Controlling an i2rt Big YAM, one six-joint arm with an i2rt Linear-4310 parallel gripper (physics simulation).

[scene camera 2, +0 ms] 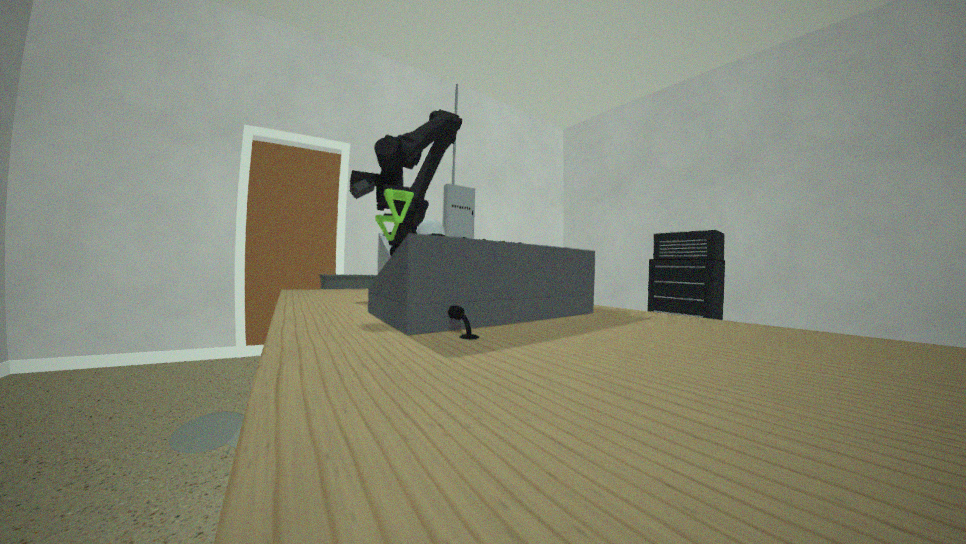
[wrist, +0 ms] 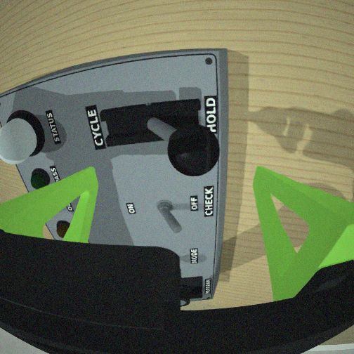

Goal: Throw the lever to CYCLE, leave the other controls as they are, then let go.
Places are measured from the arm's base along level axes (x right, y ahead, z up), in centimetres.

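Pixels of known places: gripper, fingertip midpoint: (scene camera 2: 394, 231).
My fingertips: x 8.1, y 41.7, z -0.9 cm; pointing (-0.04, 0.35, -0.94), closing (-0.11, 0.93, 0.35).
For each thing: its middle in the pictures, then the offset to it from my fingertips. "spot": a spot on its surface instead. Level surfaces: height alone.
- grey console at the middle of its body: (scene camera 2: 487, 279) dx -21.2, dy +8.6, dz -11.1 cm
- wooden table at its surface level: dz -19.4 cm
- small black stalked object at a spot on its surface: (scene camera 2: 457, 313) spot: dx -7.7, dy +26.9, dz -15.9 cm
The lever's black ball knob (wrist: 193, 150) shows in the wrist view on a grey shaft (wrist: 161, 129). The shaft rises from near the middle of a dark slot and leans toward the HOLD label (wrist: 211, 114); the CYCLE label (wrist: 93, 127) is at the slot's other end. My gripper (scene camera 2: 394, 230) (wrist: 175, 175) is wide open and empty. In the wrist view its green fingertips stand apart, left and right of the knob, a little lower in the picture. Whether they are level with the knob in height cannot be told. The lever does not show in the scene view.
The grey console (scene camera 2: 500, 283) (wrist: 165, 72) stands on the wooden table (scene camera 2: 574, 418) (wrist: 290, 50). It carries a CHECK toggle (wrist: 171, 219), a white STATUS dome (wrist: 19, 141) and a green lamp (wrist: 40, 178). A small black stalked object (scene camera 2: 457, 313) stands beside the console.
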